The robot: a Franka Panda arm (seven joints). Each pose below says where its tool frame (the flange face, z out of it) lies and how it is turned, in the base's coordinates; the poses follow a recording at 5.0 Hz.
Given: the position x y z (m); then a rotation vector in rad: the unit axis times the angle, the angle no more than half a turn.
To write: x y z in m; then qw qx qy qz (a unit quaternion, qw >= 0). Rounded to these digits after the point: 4 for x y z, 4 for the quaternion.
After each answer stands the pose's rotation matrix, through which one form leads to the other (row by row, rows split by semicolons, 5 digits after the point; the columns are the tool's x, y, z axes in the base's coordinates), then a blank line. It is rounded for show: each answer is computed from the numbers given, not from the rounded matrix.
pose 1, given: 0.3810 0.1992 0.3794 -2.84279 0.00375 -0.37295
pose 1, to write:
0.3810 0.1992 0.3794 0.1368 -0.9822 0.0013 -0.1289
0.96679 0.03271 0.25347; -0.03780 -0.96257 0.26837; 0.25276 -0.26904 -0.92937

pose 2, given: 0.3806 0.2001 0.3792 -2.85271 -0.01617 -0.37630
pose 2, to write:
0.3806 0.2001 0.3792 0.1317 -0.9828 -0.0056 -0.1296
0.96633 0.04509 0.25334; -0.02319 -0.96526 0.26026; 0.25627 -0.25737 -0.93171

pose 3, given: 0.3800 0.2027 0.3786 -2.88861 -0.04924 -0.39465
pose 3, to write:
0.3800 0.2027 0.3786 0.1126 -0.9844 -0.0168 -0.1345
0.96326 0.06333 0.26098; 0.00274 -0.97407 0.22624; 0.26854 -0.21722 -0.93846

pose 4, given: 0.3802 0.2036 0.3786 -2.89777 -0.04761 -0.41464
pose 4, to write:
0.3802 0.2036 0.3786 0.1068 -0.9841 -0.0162 -0.1408
0.95982 0.06189 0.27372; 0.00176 -0.97668 0.21468; 0.28062 -0.20557 -0.93755

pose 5, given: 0.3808 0.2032 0.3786 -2.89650 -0.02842 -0.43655
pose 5, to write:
0.3808 0.2032 0.3786 0.1059 -0.9832 -0.0096 -0.1482
0.95589 0.05036 0.28936; -0.01242 -0.97737 0.21115; 0.29345 -0.20543 -0.93364

